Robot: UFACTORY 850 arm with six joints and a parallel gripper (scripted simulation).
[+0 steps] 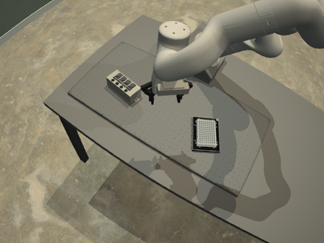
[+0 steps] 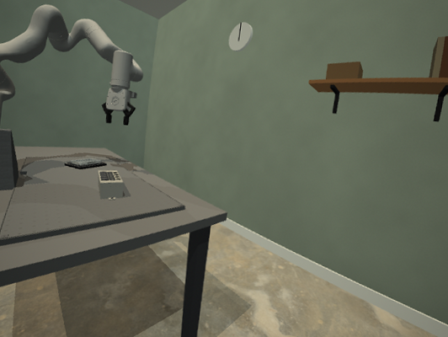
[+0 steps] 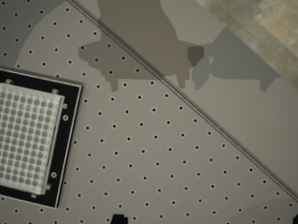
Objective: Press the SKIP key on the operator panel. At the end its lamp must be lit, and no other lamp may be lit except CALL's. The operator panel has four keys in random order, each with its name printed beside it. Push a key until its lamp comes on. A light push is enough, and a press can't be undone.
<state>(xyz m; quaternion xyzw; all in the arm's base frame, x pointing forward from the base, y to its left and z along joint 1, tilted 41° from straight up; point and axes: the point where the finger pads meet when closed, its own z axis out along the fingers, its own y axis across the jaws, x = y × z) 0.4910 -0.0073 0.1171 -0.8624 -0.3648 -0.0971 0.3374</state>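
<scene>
My gripper is now 27 cm to the left of the operator panel, 20 cm above it and 9 cm past it.
</scene>
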